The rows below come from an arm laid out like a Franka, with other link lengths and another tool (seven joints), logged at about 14 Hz.
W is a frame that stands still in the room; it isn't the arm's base.
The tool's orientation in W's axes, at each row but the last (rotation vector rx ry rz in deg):
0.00 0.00 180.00
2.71 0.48 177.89
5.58 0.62 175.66
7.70 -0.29 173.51
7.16 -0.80 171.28
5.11 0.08 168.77
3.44 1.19 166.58
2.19 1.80 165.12
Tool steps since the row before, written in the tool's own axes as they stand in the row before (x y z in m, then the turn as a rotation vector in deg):
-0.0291 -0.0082 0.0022 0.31 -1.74 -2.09
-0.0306 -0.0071 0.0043 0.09 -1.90 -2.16
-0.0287 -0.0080 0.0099 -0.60 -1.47 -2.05
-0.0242 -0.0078 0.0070 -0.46 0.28 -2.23
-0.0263 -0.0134 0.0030 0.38 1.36 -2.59
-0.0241 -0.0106 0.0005 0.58 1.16 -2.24
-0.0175 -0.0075 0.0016 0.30 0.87 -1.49
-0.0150 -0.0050 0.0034 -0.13 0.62 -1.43
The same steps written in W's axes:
0.0291 0.0082 0.0022 -0.31 1.74 -2.09
0.0310 0.0060 0.0033 -0.09 1.89 -2.17
0.0298 0.0059 0.0080 0.58 1.41 -2.10
0.0254 0.0050 0.0048 0.23 -0.31 -2.26
0.0282 0.0093 0.0008 -0.79 -1.25 -2.55
0.0257 0.0057 -0.0010 -0.93 -1.01 -2.19
0.0188 0.0033 0.0008 -0.56 -0.79 -1.46
0.0159 0.0010 0.0029 -0.07 -0.66 -1.42

